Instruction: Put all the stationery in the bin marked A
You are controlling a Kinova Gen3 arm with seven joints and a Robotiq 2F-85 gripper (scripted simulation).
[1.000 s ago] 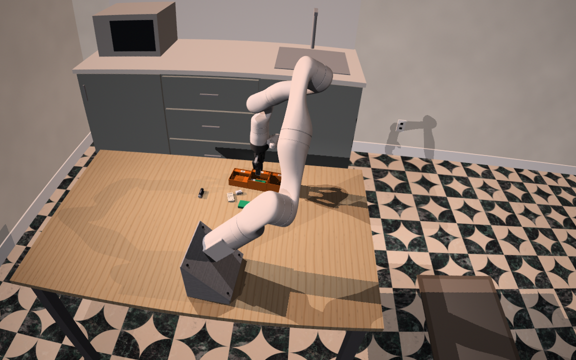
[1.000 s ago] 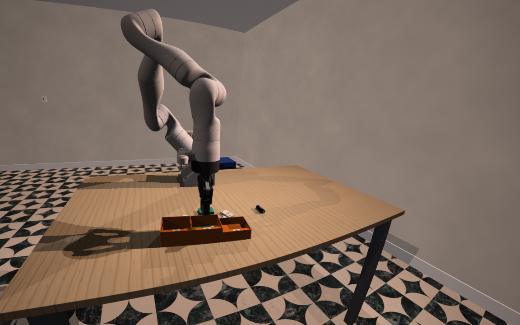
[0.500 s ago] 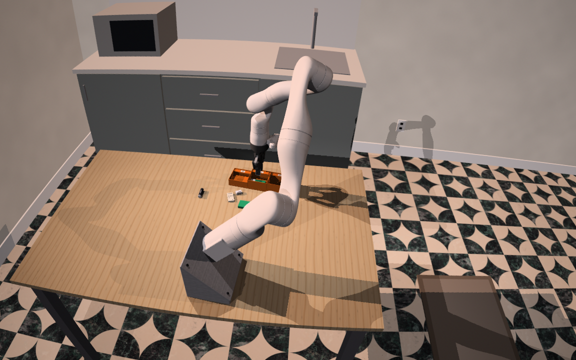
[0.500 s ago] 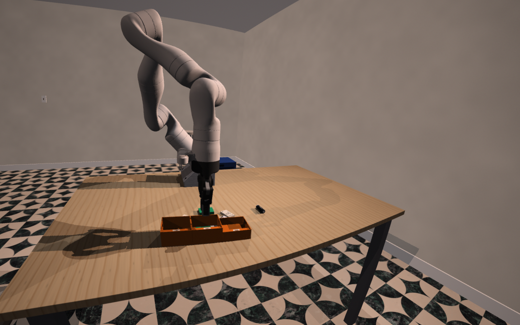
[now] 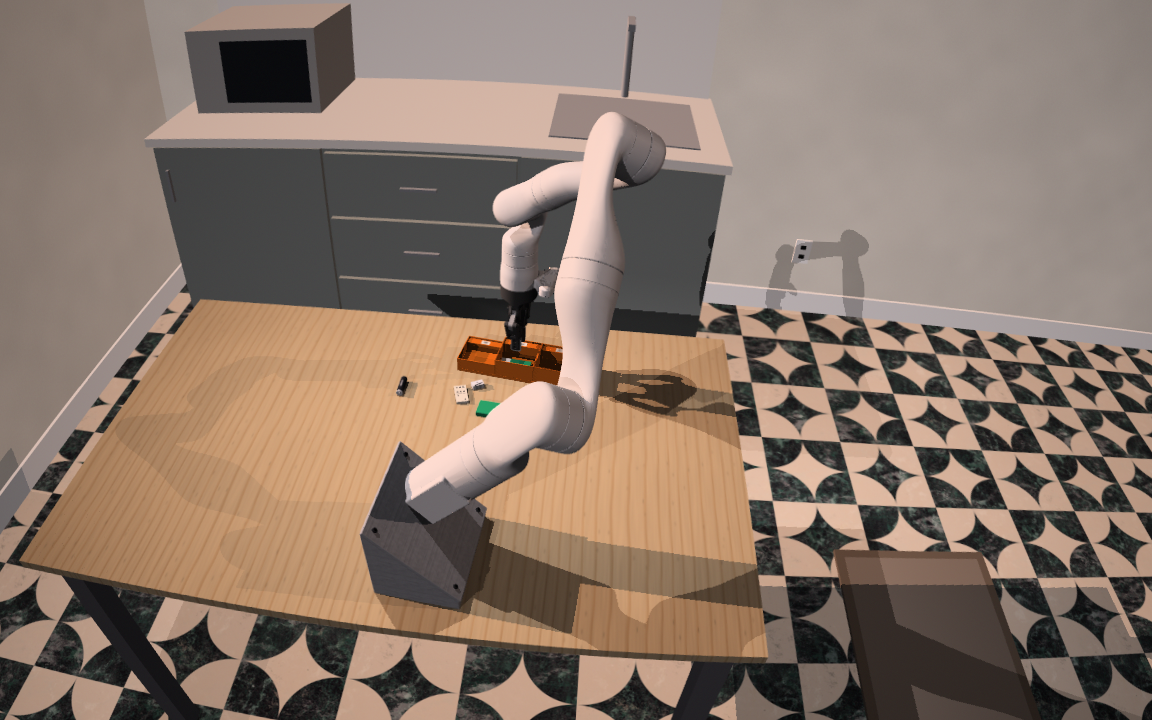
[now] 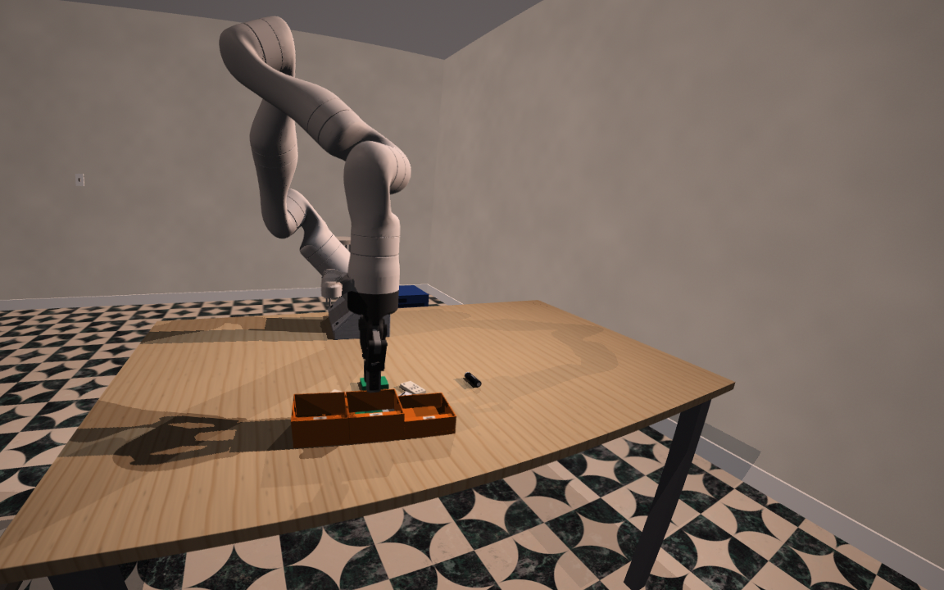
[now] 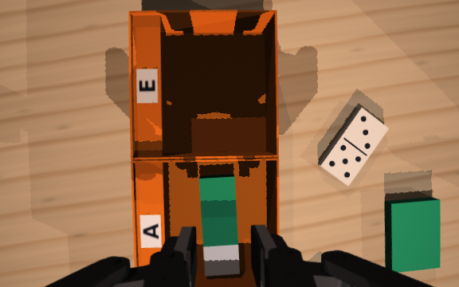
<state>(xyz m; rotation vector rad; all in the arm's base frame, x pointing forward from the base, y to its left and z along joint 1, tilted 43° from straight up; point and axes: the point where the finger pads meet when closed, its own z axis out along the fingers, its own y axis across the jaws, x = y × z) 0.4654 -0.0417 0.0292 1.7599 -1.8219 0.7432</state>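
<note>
Right now the green block is 140 mm behind my hand, 30 mm to the left of it and 80 mm below it. Round my hand: orange three-compartment bin: 10 mm ahead, 70 mm below; white pencil sharpener: 70 mm behind, 70 mm to the left, 80 mm below; green-and-white eraser: 10 mm to the left, 70 mm below.
</note>
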